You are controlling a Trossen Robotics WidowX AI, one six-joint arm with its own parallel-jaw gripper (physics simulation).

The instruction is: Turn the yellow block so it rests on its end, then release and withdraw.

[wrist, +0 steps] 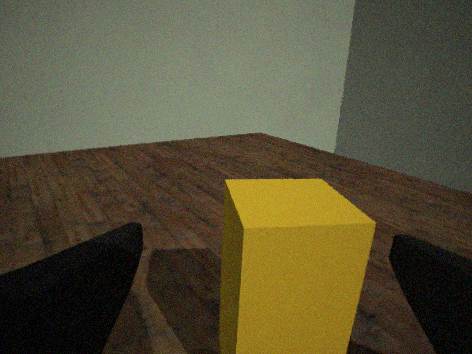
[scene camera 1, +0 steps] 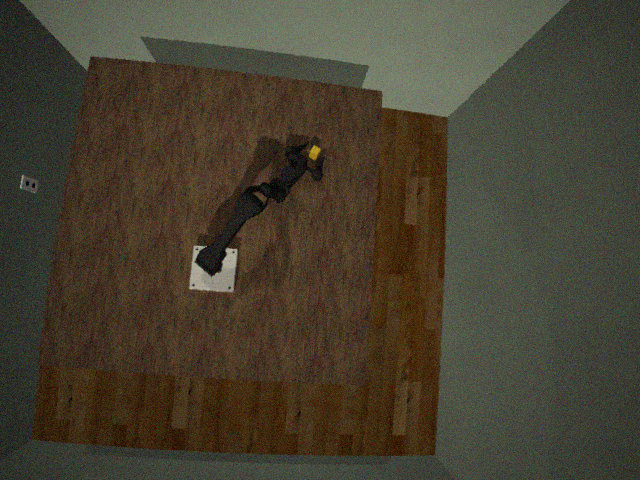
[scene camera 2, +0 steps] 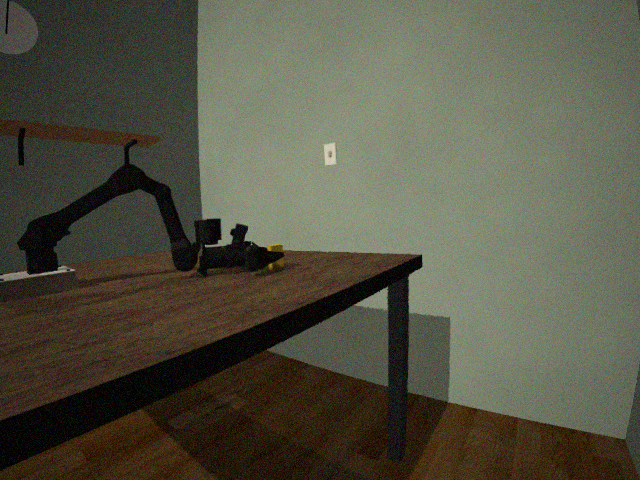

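The yellow block (scene camera 1: 314,152) (scene camera 2: 276,248) (wrist: 300,285) stands upright on its end on the wooden table. Its flat top and two sides show in the wrist view, where its lower part is cut off by the frame edge. My gripper (scene camera 1: 318,152) (scene camera 2: 281,255) (wrist: 268,241) is open, low over the table and roughly level. Its two black fingers stand on either side of the block, with a visible gap on each side in the wrist view. In scene camera 2 a finger hides the middle of the block.
The arm reaches out from a white base plate (scene camera 1: 227,279) on the wooden table (scene camera 1: 155,320) (scene camera 2: 129,335). The table's far corner and edges show beyond the block in the wrist view, with walls behind. A wall shelf (scene camera 2: 77,132) is behind the arm.
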